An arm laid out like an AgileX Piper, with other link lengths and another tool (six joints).
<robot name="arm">
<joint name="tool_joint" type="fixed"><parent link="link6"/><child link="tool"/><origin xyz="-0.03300 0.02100 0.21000" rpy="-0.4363 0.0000 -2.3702"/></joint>
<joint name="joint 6" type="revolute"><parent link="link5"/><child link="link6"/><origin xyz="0.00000 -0.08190 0.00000" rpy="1.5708 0.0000 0.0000"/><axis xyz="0 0 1"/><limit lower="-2.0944" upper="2.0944"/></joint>
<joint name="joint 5" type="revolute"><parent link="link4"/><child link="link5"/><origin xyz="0.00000 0.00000 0.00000" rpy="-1.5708 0.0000 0.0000"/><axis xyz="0 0 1"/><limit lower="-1.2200" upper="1.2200"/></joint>
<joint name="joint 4" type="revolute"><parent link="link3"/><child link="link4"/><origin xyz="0.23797 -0.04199 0.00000" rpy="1.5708 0.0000 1.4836"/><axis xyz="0 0 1"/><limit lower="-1.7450" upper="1.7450"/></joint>
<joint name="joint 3" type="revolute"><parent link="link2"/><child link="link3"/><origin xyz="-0.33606 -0.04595 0.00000" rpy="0.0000 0.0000 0.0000"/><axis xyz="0 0 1"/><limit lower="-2.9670" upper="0.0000"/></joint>
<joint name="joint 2" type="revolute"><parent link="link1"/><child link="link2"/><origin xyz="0.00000 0.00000 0.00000" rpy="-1.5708 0.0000 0.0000"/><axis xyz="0 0 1"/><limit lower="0.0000" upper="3.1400"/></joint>
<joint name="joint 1" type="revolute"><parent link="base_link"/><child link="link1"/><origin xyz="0.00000 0.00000 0.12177" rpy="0.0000 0.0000 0.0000"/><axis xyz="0 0 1"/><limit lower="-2.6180" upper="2.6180"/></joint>
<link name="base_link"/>
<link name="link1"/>
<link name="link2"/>
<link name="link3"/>
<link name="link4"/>
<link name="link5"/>
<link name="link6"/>
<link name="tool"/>
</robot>
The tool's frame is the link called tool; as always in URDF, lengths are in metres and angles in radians.
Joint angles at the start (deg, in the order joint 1, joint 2, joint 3, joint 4, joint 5, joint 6):
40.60 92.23 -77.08 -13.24 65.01 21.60
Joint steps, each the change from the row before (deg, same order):
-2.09 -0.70 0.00 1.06 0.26 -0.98
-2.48 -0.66 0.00 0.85 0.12 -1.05
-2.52 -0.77 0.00 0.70 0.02 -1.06
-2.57 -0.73 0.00 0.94 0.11 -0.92
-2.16 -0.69 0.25 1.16 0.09 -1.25
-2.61 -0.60 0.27 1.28 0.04 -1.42
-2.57 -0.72 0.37 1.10 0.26 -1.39
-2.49 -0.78 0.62 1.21 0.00 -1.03
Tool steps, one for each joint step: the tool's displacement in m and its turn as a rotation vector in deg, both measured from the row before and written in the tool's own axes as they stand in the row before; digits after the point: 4 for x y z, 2 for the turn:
0.0078 0.0081 0.0013 0.13 -0.99 1.28
0.0109 0.0091 0.0022 0.06 -0.80 1.58
0.0120 0.0094 0.0013 0.18 -0.54 1.67
0.0111 0.0095 0.0014 0.17 -0.84 1.83
0.0067 0.0079 0.0016 0.19 -0.87 1.06
0.0084 0.0088 0.0028 0.12 -1.00 1.31
0.0079 0.0103 0.0030 -0.07 -0.90 1.27
0.0068 0.0096 0.0030 0.11 -1.07 1.53

